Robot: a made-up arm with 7 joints.
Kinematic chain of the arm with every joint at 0, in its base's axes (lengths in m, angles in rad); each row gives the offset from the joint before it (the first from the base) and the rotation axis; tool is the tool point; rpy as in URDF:
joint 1: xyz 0 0 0.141 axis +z
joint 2: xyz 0 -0.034 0.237 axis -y
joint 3: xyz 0 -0.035 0.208 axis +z
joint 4: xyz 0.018 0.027 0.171 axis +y
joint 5: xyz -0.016 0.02 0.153 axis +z
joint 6: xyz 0 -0.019 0.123 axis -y
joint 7: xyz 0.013 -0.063 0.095 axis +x
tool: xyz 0 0 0 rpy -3.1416 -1.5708 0
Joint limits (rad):
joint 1: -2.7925..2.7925
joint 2: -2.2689..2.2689
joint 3: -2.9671..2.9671
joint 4: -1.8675..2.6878
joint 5: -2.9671..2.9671
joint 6: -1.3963..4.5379
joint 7: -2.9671..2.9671
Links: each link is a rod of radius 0.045 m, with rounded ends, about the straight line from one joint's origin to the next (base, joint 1, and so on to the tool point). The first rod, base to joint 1, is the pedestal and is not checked.
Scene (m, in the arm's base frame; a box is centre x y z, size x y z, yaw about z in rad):
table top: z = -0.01
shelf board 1: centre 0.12 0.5 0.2 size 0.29 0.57 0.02 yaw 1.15
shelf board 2: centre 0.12 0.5 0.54 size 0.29 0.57 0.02 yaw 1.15
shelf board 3: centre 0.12 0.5 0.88 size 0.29 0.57 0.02 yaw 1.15
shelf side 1: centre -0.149 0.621 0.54 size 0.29 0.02 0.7 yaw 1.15
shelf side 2: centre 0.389 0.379 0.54 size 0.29 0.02 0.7 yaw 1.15
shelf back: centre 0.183 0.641 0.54 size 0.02 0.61 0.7 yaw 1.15
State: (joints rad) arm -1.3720 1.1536 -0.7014 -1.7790 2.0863 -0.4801 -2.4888
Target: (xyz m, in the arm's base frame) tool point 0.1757 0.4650 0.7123
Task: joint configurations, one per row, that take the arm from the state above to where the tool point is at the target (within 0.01 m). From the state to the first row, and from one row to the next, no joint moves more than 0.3 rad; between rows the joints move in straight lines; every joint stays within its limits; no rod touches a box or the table.
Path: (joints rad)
1: -1.0859 1.0325 -0.7108 -1.7967 2.1639 -0.3423 -2.4500
2: -0.7999 0.9114 -0.7202 -1.8144 2.2414 -0.2045 -2.4112
3: -0.5138 0.7904 -0.7295 -1.8321 2.3190 -0.0667 -2.3724
4: -0.2277 0.6693 -0.7389 -1.8498 2.3966 0.0711 -2.3336
5: 0.0584 0.5482 -0.7483 -1.8675 2.4741 0.2089 -2.2948
6: -0.1552 0.6487 -0.9966 -1.8675 2.4167 -0.0738 -2.3433
7: -0.3687 0.7492 -1.2448 -1.8675 2.3592 -0.3565 -2.3918
8: -0.5822 0.8497 -1.4931 -1.8675 2.3017 -0.6391 -2.4403
9: -0.7957 0.9502 -1.7414 -1.8675 2.2442 -0.9218 -2.4888
10: -1.0003 0.8826 -1.4606 -1.6506 2.1599 -0.7600 -2.4888
11: -1.2049 0.8150 -1.1799 -1.4336 2.0756 -0.5981 -2.4888
12: -1.4095 0.7474 -0.8992 -1.2167 1.9913 -0.4363 -2.4888

